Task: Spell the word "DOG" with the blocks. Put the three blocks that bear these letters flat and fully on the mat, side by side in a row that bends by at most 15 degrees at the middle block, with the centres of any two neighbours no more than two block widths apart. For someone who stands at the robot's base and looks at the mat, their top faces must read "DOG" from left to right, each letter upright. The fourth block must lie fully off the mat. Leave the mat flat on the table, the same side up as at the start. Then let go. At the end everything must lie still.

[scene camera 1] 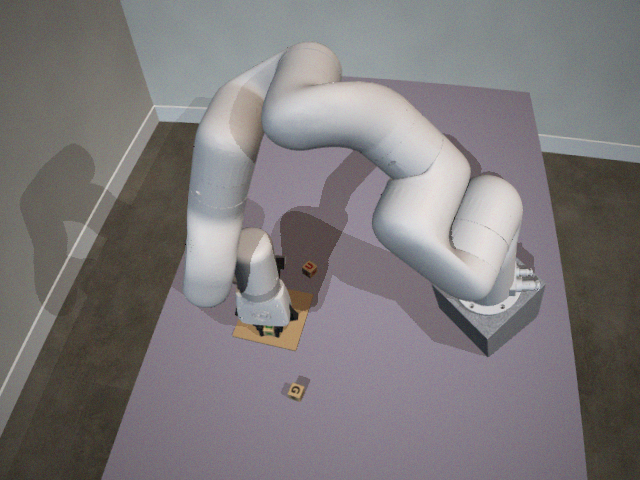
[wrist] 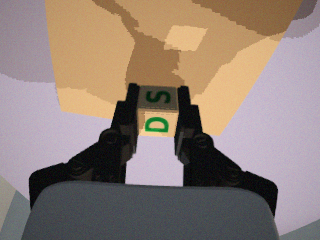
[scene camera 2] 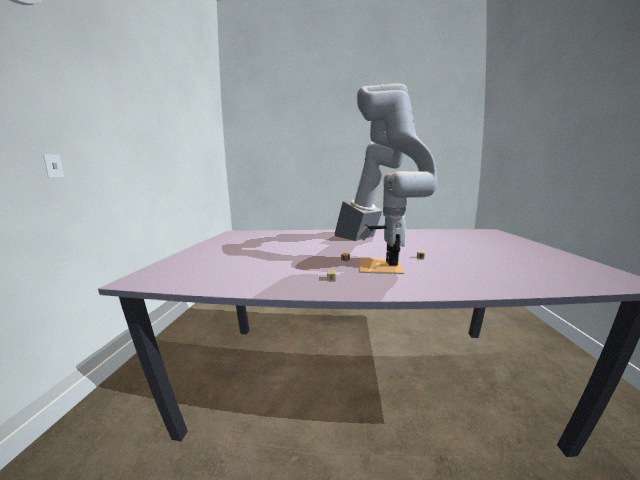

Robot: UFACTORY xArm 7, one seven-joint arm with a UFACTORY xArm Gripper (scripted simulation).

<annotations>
my gripper: scene camera 1 270,330; wrist; scene camera 2
same spot on my gripper: [wrist: 105,161] = [scene camera 2: 391,249]
</annotations>
